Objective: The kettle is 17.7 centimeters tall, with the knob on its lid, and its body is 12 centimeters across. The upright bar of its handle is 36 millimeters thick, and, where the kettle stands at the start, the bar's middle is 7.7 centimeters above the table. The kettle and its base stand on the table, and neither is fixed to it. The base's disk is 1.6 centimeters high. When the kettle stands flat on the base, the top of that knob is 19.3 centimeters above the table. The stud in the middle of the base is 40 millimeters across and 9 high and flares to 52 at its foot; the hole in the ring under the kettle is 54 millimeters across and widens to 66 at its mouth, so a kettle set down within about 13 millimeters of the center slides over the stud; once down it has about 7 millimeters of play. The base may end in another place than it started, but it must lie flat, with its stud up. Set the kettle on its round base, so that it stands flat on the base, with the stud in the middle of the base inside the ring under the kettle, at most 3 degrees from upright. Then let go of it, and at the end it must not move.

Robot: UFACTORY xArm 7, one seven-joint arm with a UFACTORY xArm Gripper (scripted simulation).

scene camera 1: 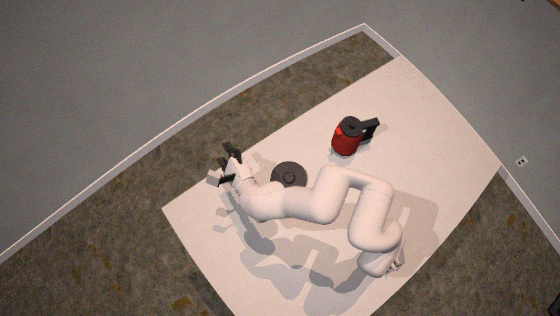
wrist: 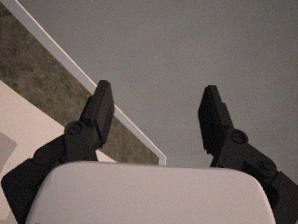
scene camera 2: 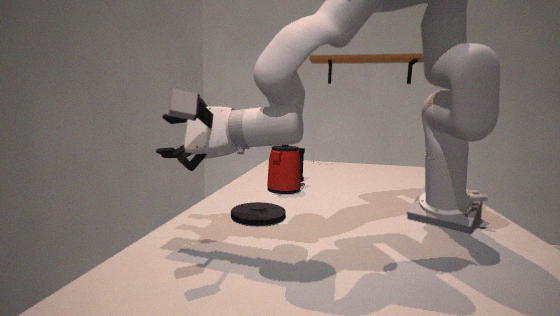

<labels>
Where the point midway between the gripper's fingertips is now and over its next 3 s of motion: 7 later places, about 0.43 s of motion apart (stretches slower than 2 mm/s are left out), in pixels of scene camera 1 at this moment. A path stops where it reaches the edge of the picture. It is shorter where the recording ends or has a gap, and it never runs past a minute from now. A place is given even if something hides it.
The gripper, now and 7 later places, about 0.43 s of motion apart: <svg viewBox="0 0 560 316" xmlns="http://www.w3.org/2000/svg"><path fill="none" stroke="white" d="M222 150L235 136L257 119L288 105L322 103L352 113L372 131L379 149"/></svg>
</labels>
